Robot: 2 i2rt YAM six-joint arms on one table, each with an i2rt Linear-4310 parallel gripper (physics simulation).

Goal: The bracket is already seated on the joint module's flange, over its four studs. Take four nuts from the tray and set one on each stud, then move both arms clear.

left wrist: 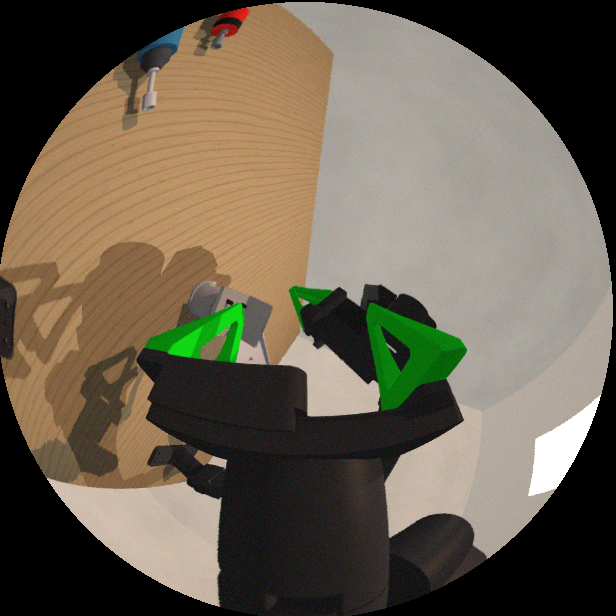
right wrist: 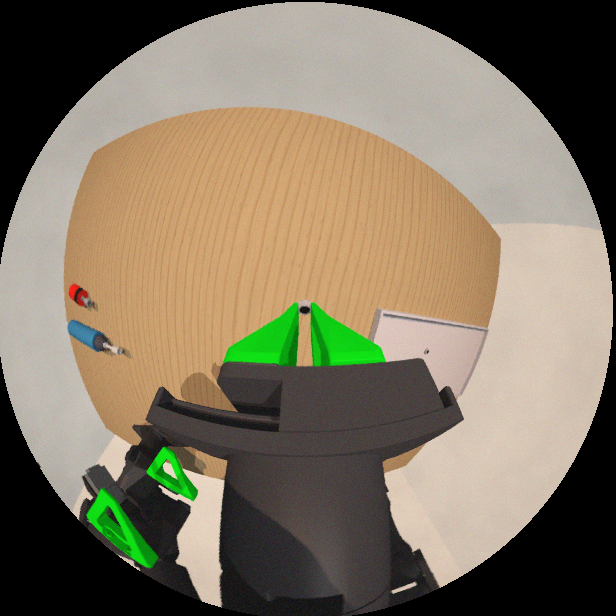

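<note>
My right gripper [right wrist: 304, 313] is shut on a small grey nut [right wrist: 304, 308], held at the fingertips above the wooden table. The white tray [right wrist: 428, 350] lies just to its right with one small nut [right wrist: 426, 349] in it. My left gripper is open and empty, hovering at the table's edge. In the left wrist view the grey joint module with its bracket [left wrist: 232, 316] sits behind the left finger, partly hidden. The right arm [left wrist: 350, 333] shows between the left fingers. The studs are not visible.
A blue tool [right wrist: 91, 337] and a red tool [right wrist: 80, 295] lie at the table's far left side; they also show in the left wrist view, blue [left wrist: 155, 63] and red [left wrist: 226, 24]. The left gripper [right wrist: 137, 511] appears at the lower left of the right wrist view.
</note>
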